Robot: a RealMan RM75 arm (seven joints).
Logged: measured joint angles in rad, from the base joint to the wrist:
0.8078 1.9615 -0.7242 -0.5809 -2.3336 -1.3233 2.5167
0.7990 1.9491 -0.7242 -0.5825 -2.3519 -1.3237 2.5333
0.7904 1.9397 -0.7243 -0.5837 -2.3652 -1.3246 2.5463
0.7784 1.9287 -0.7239 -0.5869 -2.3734 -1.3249 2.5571
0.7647 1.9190 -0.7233 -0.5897 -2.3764 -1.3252 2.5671
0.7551 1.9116 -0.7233 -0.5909 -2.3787 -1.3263 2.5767
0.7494 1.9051 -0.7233 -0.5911 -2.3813 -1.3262 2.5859
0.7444 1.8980 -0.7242 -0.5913 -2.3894 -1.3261 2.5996
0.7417 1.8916 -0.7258 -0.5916 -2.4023 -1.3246 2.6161
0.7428 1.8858 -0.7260 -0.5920 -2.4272 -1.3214 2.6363
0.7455 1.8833 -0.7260 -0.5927 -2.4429 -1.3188 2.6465
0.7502 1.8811 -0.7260 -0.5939 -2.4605 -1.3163 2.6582
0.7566 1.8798 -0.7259 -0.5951 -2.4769 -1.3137 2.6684
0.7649 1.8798 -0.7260 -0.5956 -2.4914 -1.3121 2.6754
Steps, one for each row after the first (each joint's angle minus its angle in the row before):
-0.0088 -0.0124 0.0000 -0.0016 -0.0183 -0.0004 0.0166
-0.0086 -0.0094 -0.0001 -0.0012 -0.0133 -0.0009 0.0130
-0.0120 -0.0110 0.0004 -0.0032 -0.0082 -0.0003 0.0108
-0.0137 -0.0097 0.0006 -0.0028 -0.0030 -0.0003 0.0100
-0.0096 -0.0074 0.0000 -0.0012 -0.0023 -0.0011 0.0096
-0.0057 -0.0065 0.0000 -0.0002 -0.0026 0.0001 0.0092
-0.0050 -0.0071 -0.0009 -0.0002 -0.0081 0.0001 0.0137
-0.0027 -0.0064 -0.0016 -0.0003 -0.0129 0.0015 0.0165
0.0011 -0.0058 -0.0002 -0.0004 -0.0249 0.0032 0.0202
0.0027 -0.0025 0.0000 -0.0007 -0.0157 0.0026 0.0102
0.0047 -0.0022 0.0000 -0.0012 -0.0176 0.0025 0.0117
0.0064 -0.0013 0.0001 -0.0012 -0.0164 0.0026 0.0102
0.0083 0.0000 -0.0001 -0.0005 -0.0145 0.0016 0.0070

